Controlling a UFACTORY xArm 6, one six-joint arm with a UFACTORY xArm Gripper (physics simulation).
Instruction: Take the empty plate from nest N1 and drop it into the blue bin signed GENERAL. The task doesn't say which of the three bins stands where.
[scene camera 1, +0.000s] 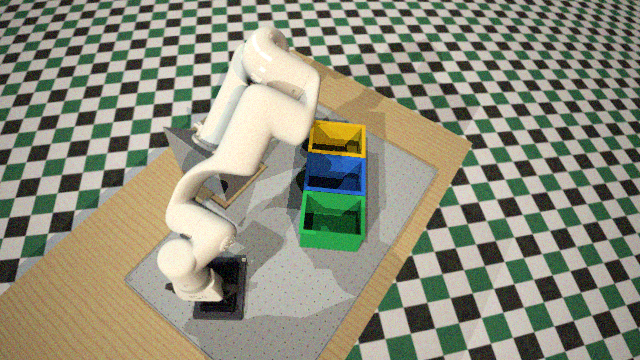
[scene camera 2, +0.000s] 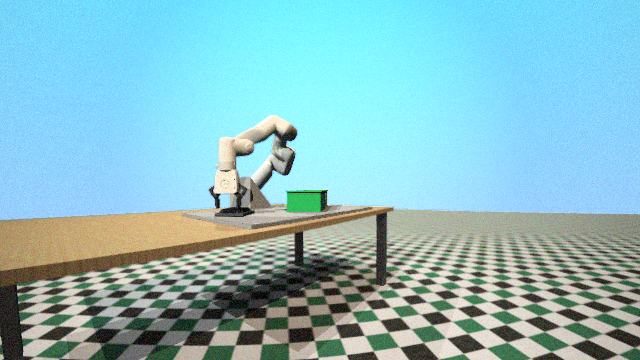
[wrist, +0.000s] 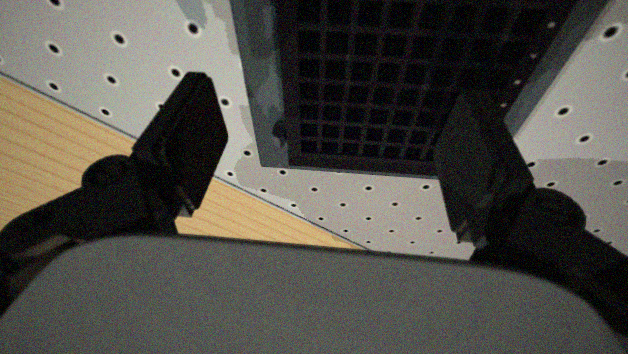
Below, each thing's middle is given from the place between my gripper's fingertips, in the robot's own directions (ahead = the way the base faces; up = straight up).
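I see the black plate (scene camera 1: 228, 271), and my hand is 1 cm above it and 4 cm to the right of it.
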